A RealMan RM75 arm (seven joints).
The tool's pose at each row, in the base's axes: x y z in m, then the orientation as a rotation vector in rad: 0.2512 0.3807 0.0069 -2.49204 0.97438 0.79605; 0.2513 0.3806 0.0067 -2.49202 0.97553 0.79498; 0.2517 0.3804 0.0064 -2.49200 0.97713 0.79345; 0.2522 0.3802 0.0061 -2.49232 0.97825 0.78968; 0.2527 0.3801 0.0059 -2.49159 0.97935 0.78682; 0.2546 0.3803 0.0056 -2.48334 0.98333 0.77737; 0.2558 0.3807 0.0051 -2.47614 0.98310 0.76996; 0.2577 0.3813 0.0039 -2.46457 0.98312 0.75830; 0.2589 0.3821 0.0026 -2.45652 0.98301 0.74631; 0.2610 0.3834 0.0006 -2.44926 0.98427 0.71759; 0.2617 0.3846 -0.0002 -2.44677 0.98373 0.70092; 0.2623 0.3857 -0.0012 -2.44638 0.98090 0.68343; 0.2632 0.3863 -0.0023 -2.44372 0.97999 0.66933
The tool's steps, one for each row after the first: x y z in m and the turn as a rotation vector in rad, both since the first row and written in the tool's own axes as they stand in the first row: 0.0002 0.0000 0.0001 0.00043 0.00082 0.00061; 0.0008 -0.0001 0.0001 0.00103 0.00200 0.00144; 0.0013 -0.0003 0.0000 0.00244 0.00442 0.00150; 0.0018 -0.0005 -0.0001 0.00428 0.00586 0.00174; 0.0031 -0.0020 -0.0005 0.01514 0.00796 0.00291; 0.0039 -0.0030 -0.0003 0.02451 0.00852 0.00147; 0.0055 -0.0046 0.0002 0.03942 0.00942 -0.00049; 0.0066 -0.0059 0.0012 0.05159 0.01216 -0.00267; 0.0084 -0.0081 0.0026 0.07058 0.02485 -0.00706; 0.0087 -0.0093 0.0036 0.08021 0.03282 -0.01054; 0.0092 -0.0104 0.0047 0.08859 0.04175 -0.01586; 0.0101 -0.0113 0.0055 0.09714 0.04823 -0.01909
